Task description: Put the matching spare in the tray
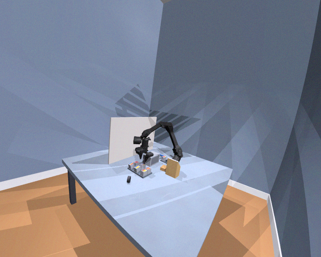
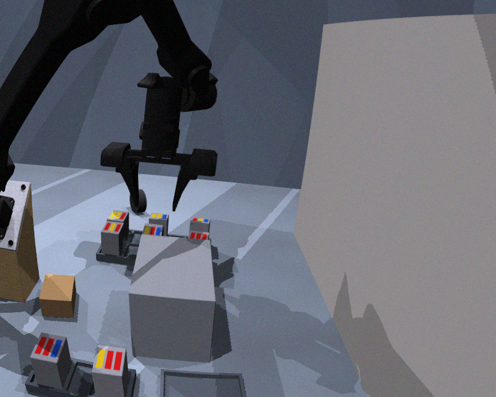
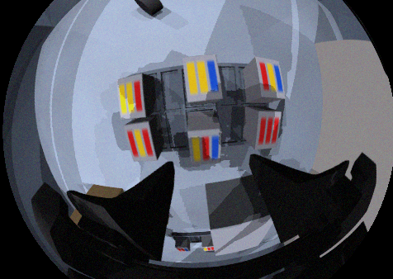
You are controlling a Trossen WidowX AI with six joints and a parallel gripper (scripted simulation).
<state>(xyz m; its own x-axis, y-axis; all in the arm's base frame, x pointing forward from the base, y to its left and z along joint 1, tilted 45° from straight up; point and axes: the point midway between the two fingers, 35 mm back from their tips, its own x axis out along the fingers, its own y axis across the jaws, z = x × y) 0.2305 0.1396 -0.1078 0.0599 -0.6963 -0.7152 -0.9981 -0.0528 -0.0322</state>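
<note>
The dark tray lies 11 cm ahead of my gripper tip, 35 cm to the right of it and 9 cm below it. From my gripper tip the other things lie so: orange block 12 cm behind, 18 cm to the right, 8 cm below; then grey mounted unit 5 cm ahead, 17 cm to the right, 5 cm below; then black puck 7 cm behind, 21 cm to the left, 7 cm below.
</note>
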